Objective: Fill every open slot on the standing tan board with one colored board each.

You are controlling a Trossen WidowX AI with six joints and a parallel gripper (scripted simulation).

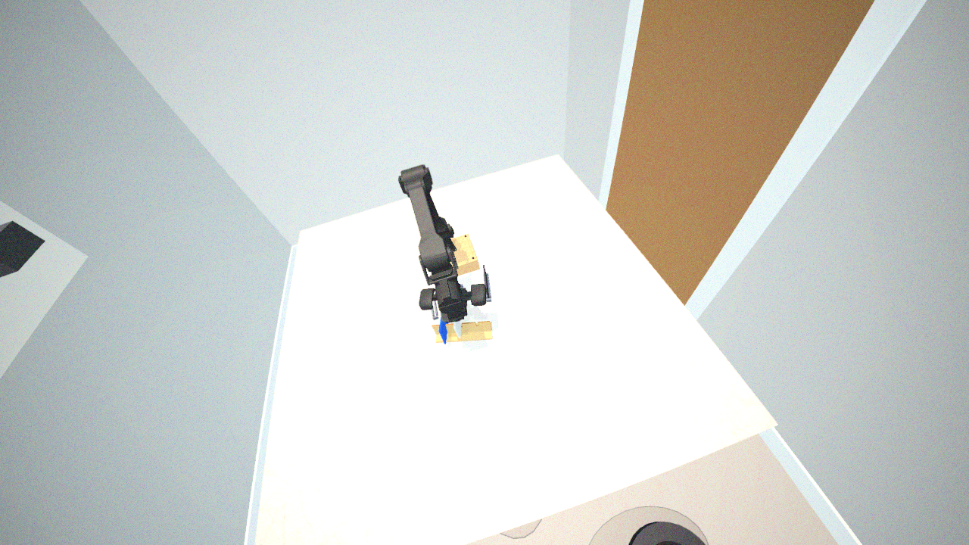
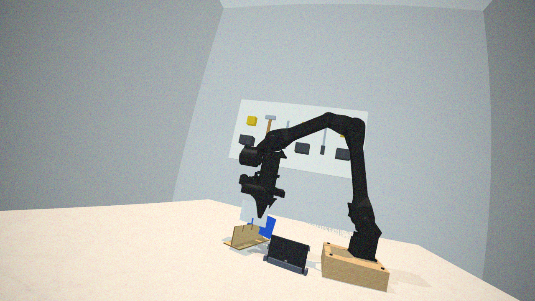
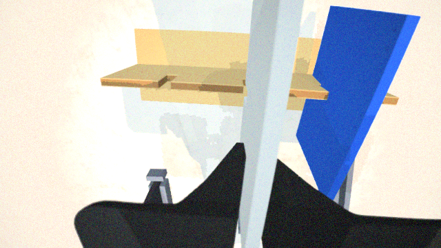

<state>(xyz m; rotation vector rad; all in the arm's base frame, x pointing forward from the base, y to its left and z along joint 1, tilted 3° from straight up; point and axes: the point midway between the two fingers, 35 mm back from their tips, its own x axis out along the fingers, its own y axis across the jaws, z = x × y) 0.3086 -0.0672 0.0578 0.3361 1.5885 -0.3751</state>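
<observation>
My gripper tip is now 60 mm above the tan board, 20 mm short of it and 10 mm to the left of it. Also, from my gripper tip: blue board: 60 mm to the right, 40 mm below; black board: 130 mm to the left, 90 mm behind, 60 mm below.
</observation>
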